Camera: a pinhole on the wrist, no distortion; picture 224 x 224 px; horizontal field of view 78.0 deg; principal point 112.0 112.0 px. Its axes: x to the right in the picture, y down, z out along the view. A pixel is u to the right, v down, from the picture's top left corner.
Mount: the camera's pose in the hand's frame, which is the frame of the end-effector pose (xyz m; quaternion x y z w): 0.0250 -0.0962 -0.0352 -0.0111 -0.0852 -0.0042 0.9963
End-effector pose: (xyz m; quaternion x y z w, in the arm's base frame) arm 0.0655 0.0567 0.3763 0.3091 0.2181 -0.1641 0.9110
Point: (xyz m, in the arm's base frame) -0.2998 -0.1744 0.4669
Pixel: outside the picture
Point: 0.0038 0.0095 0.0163
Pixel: behind the camera
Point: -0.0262 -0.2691 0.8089
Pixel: 69.5 114.3
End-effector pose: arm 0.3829 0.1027 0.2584 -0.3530 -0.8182 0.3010 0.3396
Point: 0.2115 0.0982 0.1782
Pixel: 157.5 167.8
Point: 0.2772 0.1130 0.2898
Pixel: 214.3 172.8
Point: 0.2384 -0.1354 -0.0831
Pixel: 56.0 156.9
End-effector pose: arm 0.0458 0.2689 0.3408 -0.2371 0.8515 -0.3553 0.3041
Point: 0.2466 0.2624 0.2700
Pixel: 54.4 170.8
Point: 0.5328 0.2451 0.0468
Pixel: 75.4 158.3
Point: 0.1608 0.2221 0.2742
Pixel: 93.8 180.8
